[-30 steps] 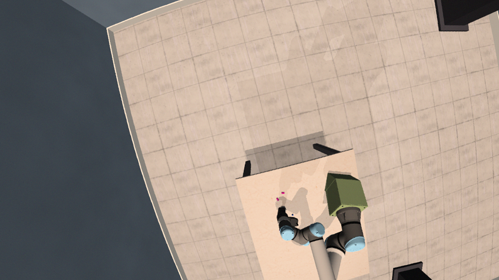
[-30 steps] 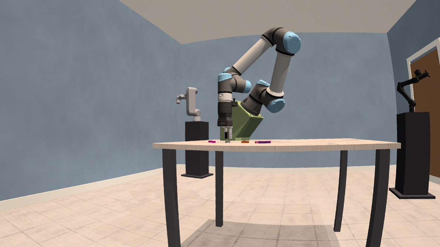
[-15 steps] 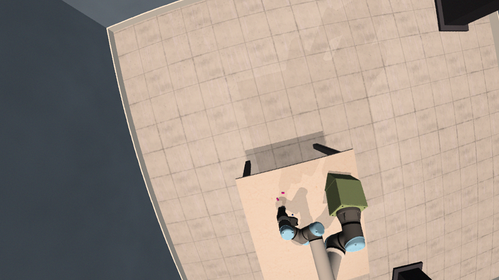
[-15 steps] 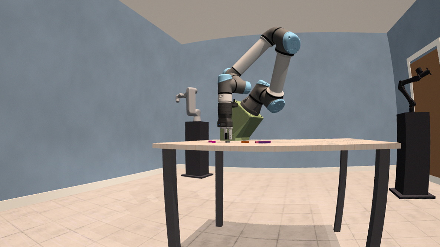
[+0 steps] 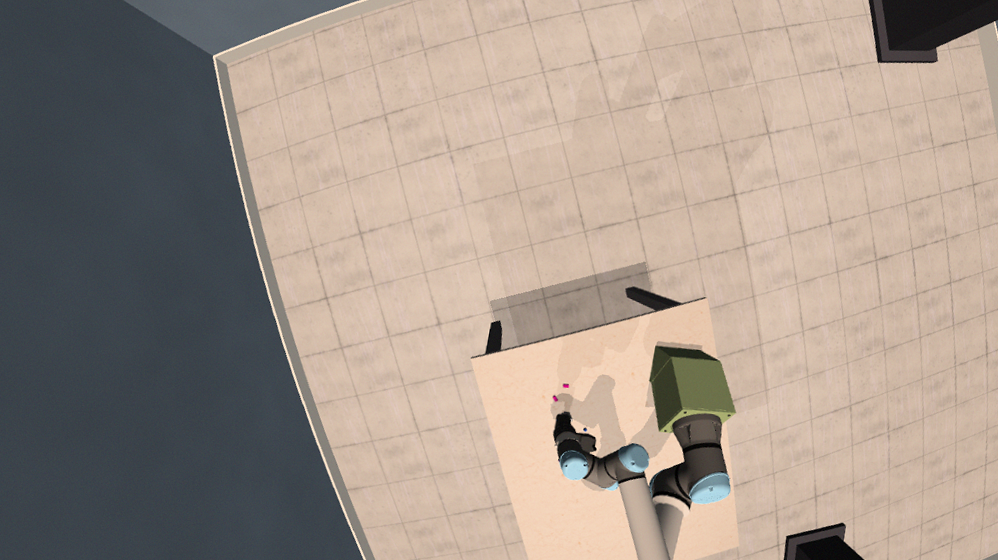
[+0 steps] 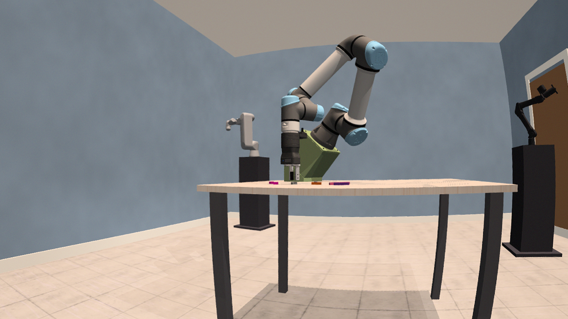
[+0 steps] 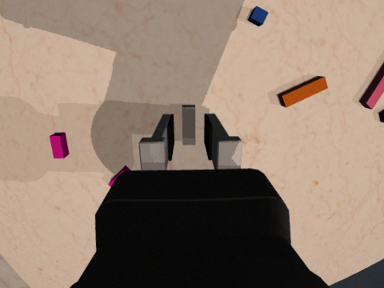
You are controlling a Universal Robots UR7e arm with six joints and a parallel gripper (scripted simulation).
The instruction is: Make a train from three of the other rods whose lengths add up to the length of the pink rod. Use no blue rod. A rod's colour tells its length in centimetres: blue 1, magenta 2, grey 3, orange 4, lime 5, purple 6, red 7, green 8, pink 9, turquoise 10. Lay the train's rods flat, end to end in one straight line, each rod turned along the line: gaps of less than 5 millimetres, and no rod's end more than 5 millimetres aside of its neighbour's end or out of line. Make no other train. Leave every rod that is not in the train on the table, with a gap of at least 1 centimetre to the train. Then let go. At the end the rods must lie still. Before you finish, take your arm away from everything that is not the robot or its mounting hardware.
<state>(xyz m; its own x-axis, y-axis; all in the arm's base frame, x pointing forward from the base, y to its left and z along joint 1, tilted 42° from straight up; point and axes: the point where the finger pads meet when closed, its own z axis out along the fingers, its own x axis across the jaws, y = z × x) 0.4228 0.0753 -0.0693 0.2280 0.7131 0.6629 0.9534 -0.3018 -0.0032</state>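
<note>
My hand is 3 cm above the grey rod. The rest, counted from my hand: orange rod: 1 cm behind, 10 cm to the left, 3 cm below; small blue rod: 7 cm behind, 7 cm to the left, 3 cm below; pink rod: 1 cm behind, 19 cm to the left, 3 cm below.
</note>
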